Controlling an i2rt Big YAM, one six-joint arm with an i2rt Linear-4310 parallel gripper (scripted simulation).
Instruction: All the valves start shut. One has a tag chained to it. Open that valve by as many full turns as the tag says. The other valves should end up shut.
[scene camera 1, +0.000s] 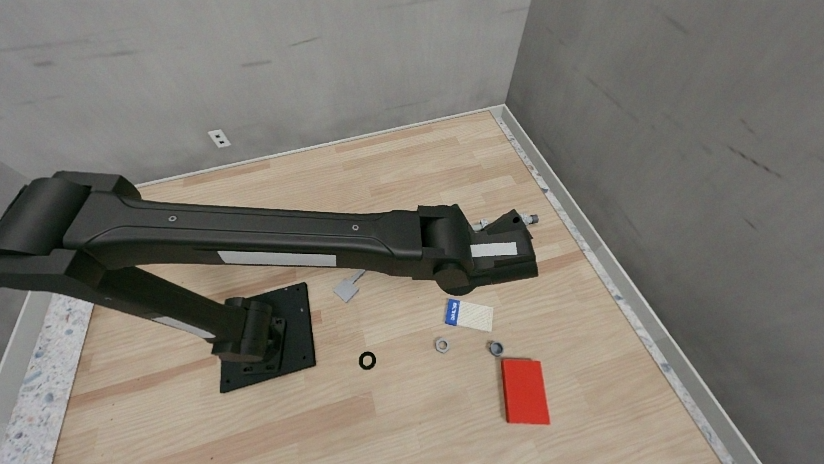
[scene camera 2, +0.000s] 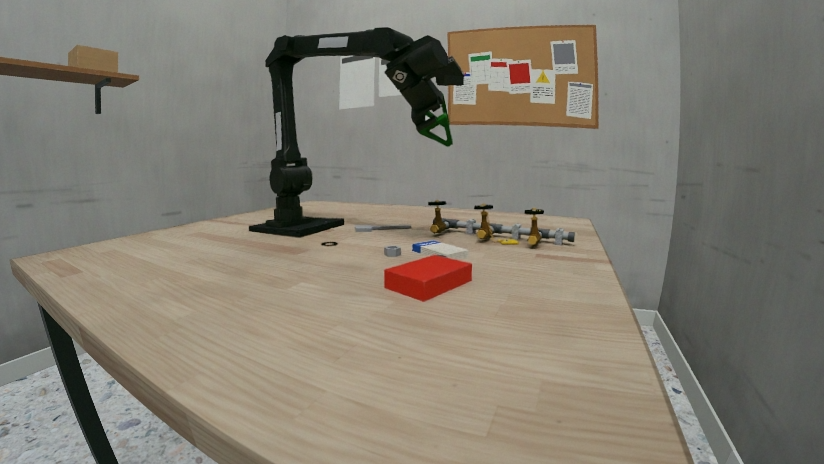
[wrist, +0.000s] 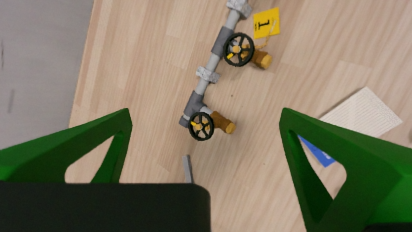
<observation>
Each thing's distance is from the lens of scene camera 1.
red block (scene camera 1: 525, 399): 76 cm
white card (scene camera 1: 463, 314): 79 cm
</observation>
